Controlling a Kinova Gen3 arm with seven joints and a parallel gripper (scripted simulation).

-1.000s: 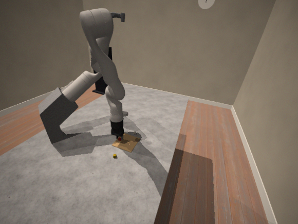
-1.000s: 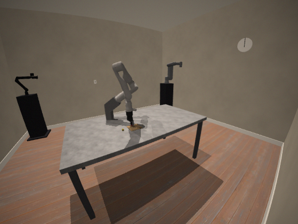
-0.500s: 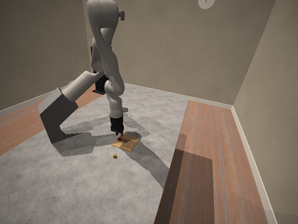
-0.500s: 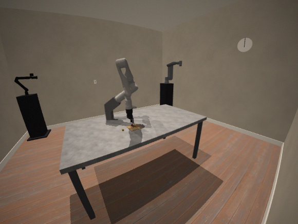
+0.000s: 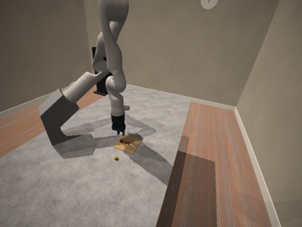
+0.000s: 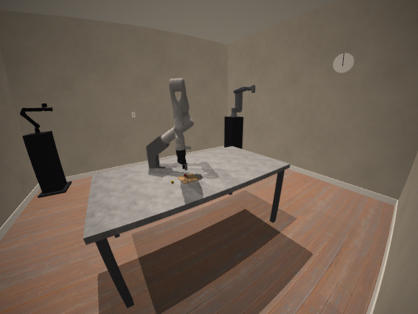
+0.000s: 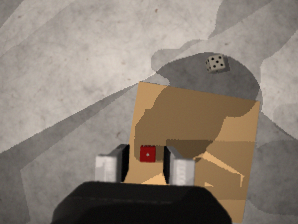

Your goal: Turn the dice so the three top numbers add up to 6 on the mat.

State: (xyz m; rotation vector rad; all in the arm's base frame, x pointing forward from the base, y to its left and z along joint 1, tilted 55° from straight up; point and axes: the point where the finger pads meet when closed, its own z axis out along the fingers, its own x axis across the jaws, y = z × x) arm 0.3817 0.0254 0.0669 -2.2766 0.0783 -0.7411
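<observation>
Now: hand 6 cm short of the yellow die, 13 cm to the left of it and 7 cm above it. Also, from my hand: tan mat: 5 cm ahead, 1 cm to the left, 8 cm below; then white die: 5 cm ahead, 11 cm to the left, 7 cm below; then red die: 7 cm below.
</observation>
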